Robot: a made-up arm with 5 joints.
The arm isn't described. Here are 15 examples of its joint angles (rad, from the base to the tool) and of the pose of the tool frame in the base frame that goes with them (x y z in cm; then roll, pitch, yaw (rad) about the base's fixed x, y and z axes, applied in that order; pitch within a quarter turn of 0, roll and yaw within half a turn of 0).
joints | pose
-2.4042 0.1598 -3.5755 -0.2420 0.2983 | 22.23 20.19 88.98 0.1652 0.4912 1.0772
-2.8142 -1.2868 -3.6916 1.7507 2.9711 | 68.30 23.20 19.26 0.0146 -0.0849 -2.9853
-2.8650 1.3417 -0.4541 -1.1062 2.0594 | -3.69 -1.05 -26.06 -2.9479 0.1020 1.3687
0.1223 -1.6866 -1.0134 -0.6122 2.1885 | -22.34 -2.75 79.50 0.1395 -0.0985 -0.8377
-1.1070 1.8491 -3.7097 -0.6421 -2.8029 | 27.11 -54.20 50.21 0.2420 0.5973 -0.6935
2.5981 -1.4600 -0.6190 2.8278 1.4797 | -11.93 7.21 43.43 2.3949 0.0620 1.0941
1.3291 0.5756 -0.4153 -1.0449 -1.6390 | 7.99 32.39 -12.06 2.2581 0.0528 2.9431
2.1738 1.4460 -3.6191 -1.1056 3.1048 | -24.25 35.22 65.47 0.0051 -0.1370 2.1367
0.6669 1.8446 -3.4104 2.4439 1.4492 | 49.32 38.83 6.28 2.2671 0.0935 -0.8260
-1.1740 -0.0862 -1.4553 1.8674 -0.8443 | 21.03 -50.20 36.50 -2.8942 0.2143 -0.3029
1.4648 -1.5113 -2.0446 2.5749 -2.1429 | -3.57 -33.58 65.65 2.2431 0.4667 -2.9037
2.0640 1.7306 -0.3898 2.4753 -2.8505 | 10.82 -20.13 8.03 0.2256 0.6413 2.4303
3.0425 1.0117 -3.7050 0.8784 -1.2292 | -40.10 3.99 87.58 1.3124 -0.3311 -1.5842
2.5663 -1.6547 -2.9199 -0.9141 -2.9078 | 59.71 -38.72 3.33 -2.9099 -0.7672 -0.9029
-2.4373 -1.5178 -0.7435 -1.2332 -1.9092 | 3.61 3.07 71.93 -0.3344 -0.1150 -1.1855
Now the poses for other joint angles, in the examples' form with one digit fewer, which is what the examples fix.
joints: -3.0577 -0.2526 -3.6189 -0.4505 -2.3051
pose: 55.4 4.7 65.7 -1.065 -0.668 -1.818
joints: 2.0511 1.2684 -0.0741 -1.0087 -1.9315
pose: 5.2 -9.9 -17.7 -2.968 -0.065 -2.306
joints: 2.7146 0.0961 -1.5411 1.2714 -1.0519
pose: -59.5 27.1 35.5 2.990 -0.086 -2.510
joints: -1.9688 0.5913 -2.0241 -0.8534 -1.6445
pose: -25.5 -60.7 55.3 0.854 0.056 -0.446
